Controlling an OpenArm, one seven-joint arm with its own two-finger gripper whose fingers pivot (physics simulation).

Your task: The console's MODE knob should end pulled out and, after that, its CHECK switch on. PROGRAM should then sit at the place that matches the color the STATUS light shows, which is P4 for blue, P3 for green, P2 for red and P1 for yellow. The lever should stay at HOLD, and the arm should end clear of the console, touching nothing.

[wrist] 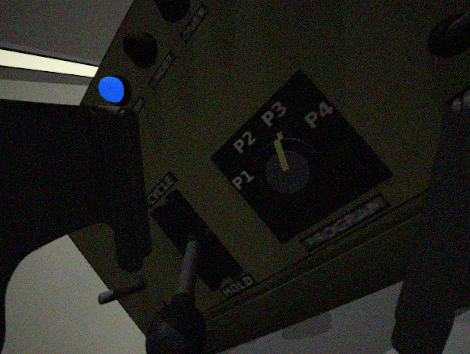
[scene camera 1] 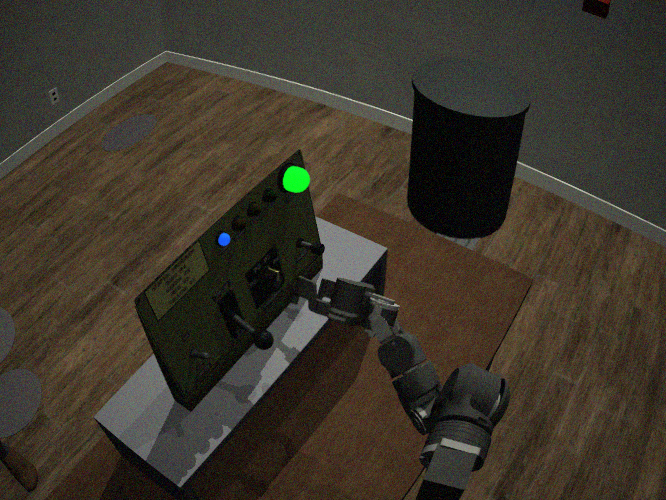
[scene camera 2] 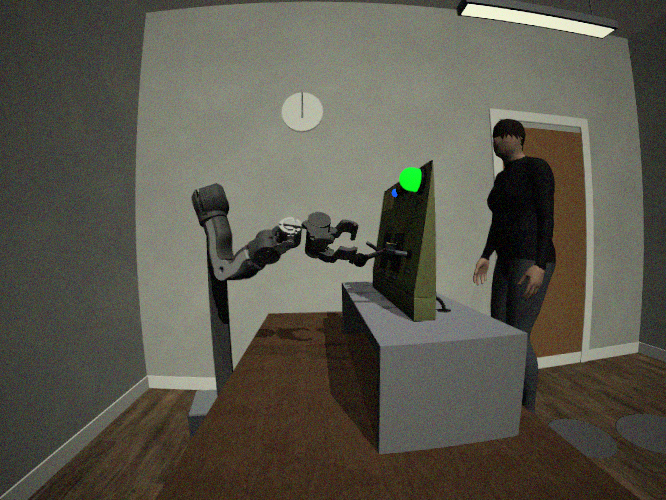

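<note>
The green console (scene camera 1: 215,290) (scene camera 2: 422,252) stands tilted back. The PROGRAM knob (wrist: 287,172) has its yellow pointer at P3. A large green lamp (scene camera 1: 295,179) (scene camera 2: 411,179) and a small blue lamp (scene camera 1: 223,239) (scene camera 2: 394,192) (wrist: 111,90) are lit; the STATUS label is unreadable. The ball-ended lever (scene camera 1: 263,339) (wrist: 187,265) rises from the slot between CYCLE and HOLD; its exact stop is unclear. A black-tipped knob (scene camera 1: 310,247) sticks out at the right, and a small toggle (scene camera 1: 200,354) (wrist: 122,291) at lower left; their labels are unreadable. My gripper (scene camera 1: 312,296) (scene camera 2: 352,242) is open and empty, before the panel.
The console stands on a grey block (scene camera 1: 352,242) (scene camera 2: 446,398) over a brown surface (scene camera 1: 457,290) (scene camera 2: 279,419). A dark cylinder (scene camera 1: 463,166) stands beyond it. A person (scene camera 2: 521,209) stands behind the console. The lever's ball appears close to my lower finger in the second scene view.
</note>
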